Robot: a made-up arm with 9 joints. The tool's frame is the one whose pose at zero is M. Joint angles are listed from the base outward.
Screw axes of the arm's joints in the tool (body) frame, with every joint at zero. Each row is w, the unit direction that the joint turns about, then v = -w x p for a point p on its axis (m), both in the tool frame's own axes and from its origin. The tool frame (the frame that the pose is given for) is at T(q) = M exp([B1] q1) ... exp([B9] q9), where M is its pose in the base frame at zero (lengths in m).
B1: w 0 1 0 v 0.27 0 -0.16
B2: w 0 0 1 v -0.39 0.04 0
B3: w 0 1 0 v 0.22 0 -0.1
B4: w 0 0 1 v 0.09 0 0
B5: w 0 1 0 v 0.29 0 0.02
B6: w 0 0 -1 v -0.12 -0.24 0
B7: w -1 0 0 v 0 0.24 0.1
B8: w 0 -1 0 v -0.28 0 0.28
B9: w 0 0 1 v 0.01 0.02 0
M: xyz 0.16 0.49 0.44 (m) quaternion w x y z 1 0 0 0
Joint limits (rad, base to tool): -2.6..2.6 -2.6..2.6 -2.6..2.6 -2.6..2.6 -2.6..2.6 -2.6..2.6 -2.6..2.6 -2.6..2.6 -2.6..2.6
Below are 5 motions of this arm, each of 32 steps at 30 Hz.
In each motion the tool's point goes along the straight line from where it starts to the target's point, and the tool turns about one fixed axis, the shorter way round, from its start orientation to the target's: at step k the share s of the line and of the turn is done. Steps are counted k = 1, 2, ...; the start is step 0. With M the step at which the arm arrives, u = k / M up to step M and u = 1 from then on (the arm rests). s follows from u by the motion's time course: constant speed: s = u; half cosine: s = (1 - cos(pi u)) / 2; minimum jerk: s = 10 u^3 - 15 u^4 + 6 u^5.
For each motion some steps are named. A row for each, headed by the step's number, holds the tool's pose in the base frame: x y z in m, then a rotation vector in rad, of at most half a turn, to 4 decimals.
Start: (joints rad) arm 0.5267 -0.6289 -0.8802 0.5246 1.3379 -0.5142 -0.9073 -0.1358 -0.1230
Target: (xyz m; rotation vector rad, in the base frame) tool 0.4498 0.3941 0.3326 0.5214 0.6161 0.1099
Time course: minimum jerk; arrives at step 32
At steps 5, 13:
5: 0.5698 0.3924 0.0101 0.6310 1.2919 -0.4049
13: 0.5329 0.3929 0.1093 0.6034 1.0868 -0.2409

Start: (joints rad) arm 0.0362 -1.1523 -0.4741 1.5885 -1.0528 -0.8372 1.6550 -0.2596 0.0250
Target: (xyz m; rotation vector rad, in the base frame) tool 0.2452 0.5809 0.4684 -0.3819 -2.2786 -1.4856
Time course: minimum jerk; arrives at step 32
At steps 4, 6, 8, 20, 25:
4: 0.2928 0.4184 -0.0275 -1.7399 -1.8430 0.0122
6: 0.2912 0.4238 -0.0110 -1.7077 -1.8745 -0.0401
8: 0.2886 0.4328 0.0166 -1.6516 -1.9247 -0.1276
20: 0.2585 0.5354 0.3297 -0.8344 -2.2707 -1.0955
25: 0.2487 0.5688 0.4314 -0.5070 -2.2859 -1.3853

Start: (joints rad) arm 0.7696 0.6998 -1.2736 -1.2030 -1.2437 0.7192 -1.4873 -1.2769 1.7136
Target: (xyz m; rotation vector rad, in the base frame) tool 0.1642 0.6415 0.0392 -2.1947 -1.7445 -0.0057
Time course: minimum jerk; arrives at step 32
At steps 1, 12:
1: -0.0099 0.3752 0.3887 -0.2111 -2.0549 1.4267
12: 0.0380 0.4484 0.2926 -0.8158 -2.1315 1.1195

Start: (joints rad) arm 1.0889 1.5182 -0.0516 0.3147 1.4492 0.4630 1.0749 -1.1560 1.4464
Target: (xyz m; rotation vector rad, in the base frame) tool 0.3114 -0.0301 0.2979 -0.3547 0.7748 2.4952
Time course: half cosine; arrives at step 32
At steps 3, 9, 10, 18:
3: 0.0217 0.2766 0.2639 1.3597 -1.8518 -1.3004
9: 0.0695 0.2260 0.2695 1.3040 -1.8332 -1.6698
10: 0.0811 0.2137 0.2709 1.2859 -1.8231 -1.7606
18: 0.1922 0.0960 0.2839 -0.9561 1.5124 2.4684

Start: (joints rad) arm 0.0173 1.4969 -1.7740 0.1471 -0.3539 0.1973 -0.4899 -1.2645 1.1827
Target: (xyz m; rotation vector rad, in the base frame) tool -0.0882 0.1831 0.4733 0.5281 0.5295 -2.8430
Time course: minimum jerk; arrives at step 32
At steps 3, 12, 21, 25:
3: -0.3475 0.2460 0.4935 -0.1989 1.2183 -2.7615
12: -0.2775 0.2290 0.4881 0.0023 1.0389 -2.8145
21: -0.1471 0.1974 0.4779 0.3683 0.6908 -2.8519
25: -0.1074 0.1877 0.4748 0.4766 0.5821 -2.8476

